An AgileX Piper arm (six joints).
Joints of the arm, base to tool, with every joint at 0 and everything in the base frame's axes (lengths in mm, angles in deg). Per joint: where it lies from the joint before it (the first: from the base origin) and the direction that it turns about. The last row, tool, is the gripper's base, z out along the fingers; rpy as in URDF.
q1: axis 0 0 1 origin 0.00 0.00 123.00
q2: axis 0 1 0 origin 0.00 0.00 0.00
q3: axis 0 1 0 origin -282.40 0.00 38.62
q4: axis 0.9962 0 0.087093 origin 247.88 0.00 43.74
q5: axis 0 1 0 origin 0.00 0.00 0.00
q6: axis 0.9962 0 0.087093 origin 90.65 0.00 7.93
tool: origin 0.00 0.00 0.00 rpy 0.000 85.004 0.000
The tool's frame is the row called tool.
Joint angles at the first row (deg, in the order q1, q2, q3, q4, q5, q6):
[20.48 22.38 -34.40 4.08 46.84 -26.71]
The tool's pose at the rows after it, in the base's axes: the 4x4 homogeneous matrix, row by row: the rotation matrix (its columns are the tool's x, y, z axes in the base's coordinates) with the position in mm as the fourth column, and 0 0 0 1 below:
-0.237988 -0.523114 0.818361 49.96; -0.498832 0.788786 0.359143 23.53; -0.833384 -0.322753 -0.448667 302.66; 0 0 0 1
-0.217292 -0.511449 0.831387 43.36; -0.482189 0.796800 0.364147 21.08; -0.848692 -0.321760 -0.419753 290.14; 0 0 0 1
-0.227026 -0.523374 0.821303 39.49; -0.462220 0.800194 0.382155 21.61; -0.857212 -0.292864 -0.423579 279.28; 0 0 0 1
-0.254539 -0.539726 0.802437 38.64; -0.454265 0.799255 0.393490 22.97; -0.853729 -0.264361 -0.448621 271.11; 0 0 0 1
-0.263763 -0.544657 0.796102 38.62; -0.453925 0.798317 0.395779 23.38; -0.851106 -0.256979 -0.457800 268.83; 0 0 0 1
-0.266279 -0.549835 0.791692 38.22; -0.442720 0.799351 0.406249 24.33; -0.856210 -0.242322 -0.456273 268.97; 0 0 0 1
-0.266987 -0.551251 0.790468 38.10; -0.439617 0.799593 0.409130 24.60; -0.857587 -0.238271 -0.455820 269.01; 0 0 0 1
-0.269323 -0.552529 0.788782 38.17; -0.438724 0.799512 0.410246 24.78; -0.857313 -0.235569 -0.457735 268.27; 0 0 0 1
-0.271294 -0.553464 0.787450 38.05; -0.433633 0.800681 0.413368 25.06; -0.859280 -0.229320 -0.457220 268.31; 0 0 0 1
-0.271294 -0.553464 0.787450 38.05; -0.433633 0.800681 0.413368 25.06; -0.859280 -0.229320 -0.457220 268.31; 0 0 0 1
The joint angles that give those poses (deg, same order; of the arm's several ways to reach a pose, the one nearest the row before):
[20.47 17.50 -30.59 4.08 44.85 -25.51]
[20.47 13.74 -27.33 4.20 43.51 -25.14]
[20.48 11.69 -25.04 5.88 43.62 -25.02]
[20.47 11.26 -23.65 7.22 44.38 -24.92]
[20.48 11.26 -23.30 7.54 44.65 -24.91]
[20.49 11.26 -23.30 8.47 44.65 -24.90]
[20.47 11.26 -23.30 8.74 44.65 -24.93]
[20.48 11.26 -23.16 8.87 44.65 -24.92]
[20.49 11.26 -23.15 9.14 44.65 -24.78]
[20.49 11.26 -23.15 9.14 44.65 -24.78]

